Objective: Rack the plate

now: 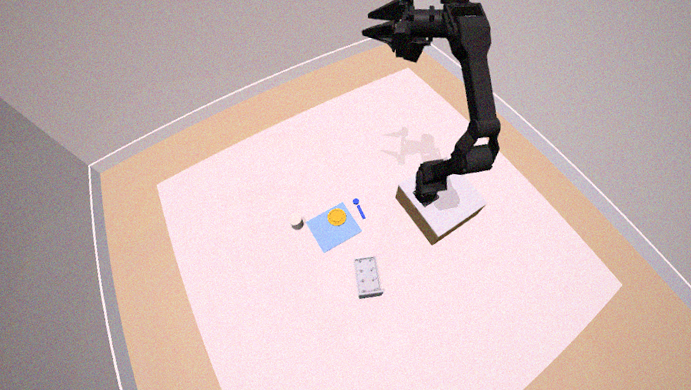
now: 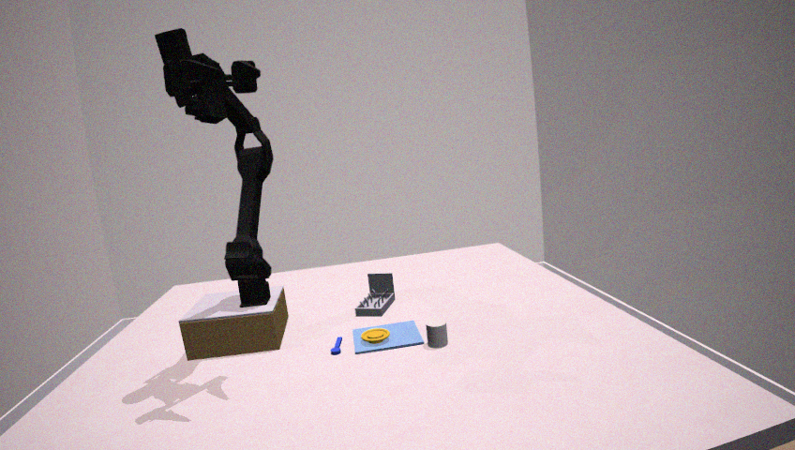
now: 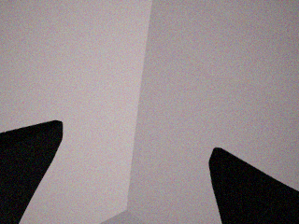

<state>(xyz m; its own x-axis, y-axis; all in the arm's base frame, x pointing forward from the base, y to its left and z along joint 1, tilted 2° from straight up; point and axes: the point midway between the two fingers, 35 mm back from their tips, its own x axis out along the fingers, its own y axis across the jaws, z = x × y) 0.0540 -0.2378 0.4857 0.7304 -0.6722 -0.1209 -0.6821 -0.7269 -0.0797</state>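
Now: the yellow plate 19 cm ahead of my gripper tip, 13 cm to the left of it and 56 cm below it. From my gripper tip the other things lie so: light blue mat (21 cm ahead, 14 cm to the left, 58 cm below); small grey cup (31 cm ahead, 7 cm to the left, 56 cm below); blue spoon (10 cm ahead, 13 cm to the left, 58 cm below).
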